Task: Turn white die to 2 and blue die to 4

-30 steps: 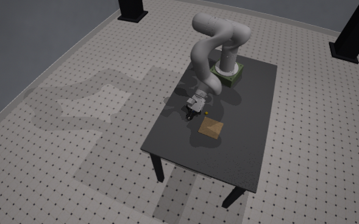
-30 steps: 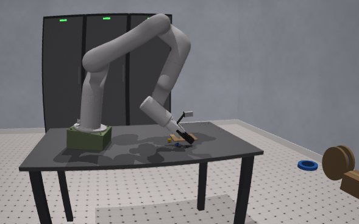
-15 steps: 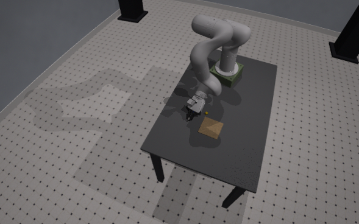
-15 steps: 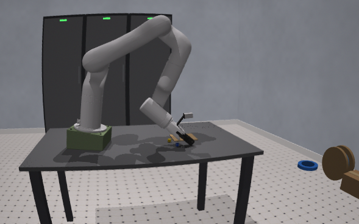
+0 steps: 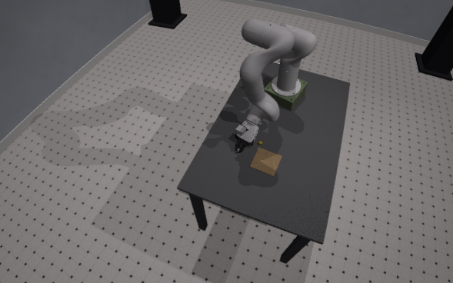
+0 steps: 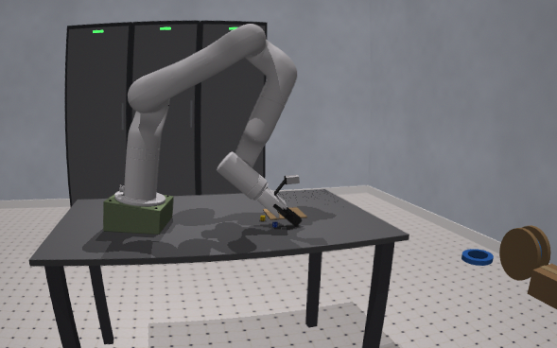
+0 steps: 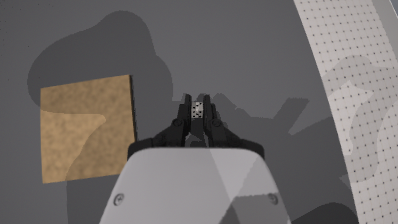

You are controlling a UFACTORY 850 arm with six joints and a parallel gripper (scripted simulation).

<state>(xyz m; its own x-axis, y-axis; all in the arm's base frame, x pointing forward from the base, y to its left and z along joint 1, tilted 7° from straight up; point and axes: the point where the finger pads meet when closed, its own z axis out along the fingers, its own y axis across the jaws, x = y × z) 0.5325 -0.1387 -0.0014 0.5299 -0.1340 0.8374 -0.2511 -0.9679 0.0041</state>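
Now: hand 1 cm short of the white die and 1 cm above it. From my hand the other things lie so: blue die: 7 cm behind, 2 cm below, 1 cm to the left; then yellow die: 10 cm to the left, 8 cm behind, 2 cm below; then tan mat: 16 cm to the left, 2 cm below, 2 cm ahead.
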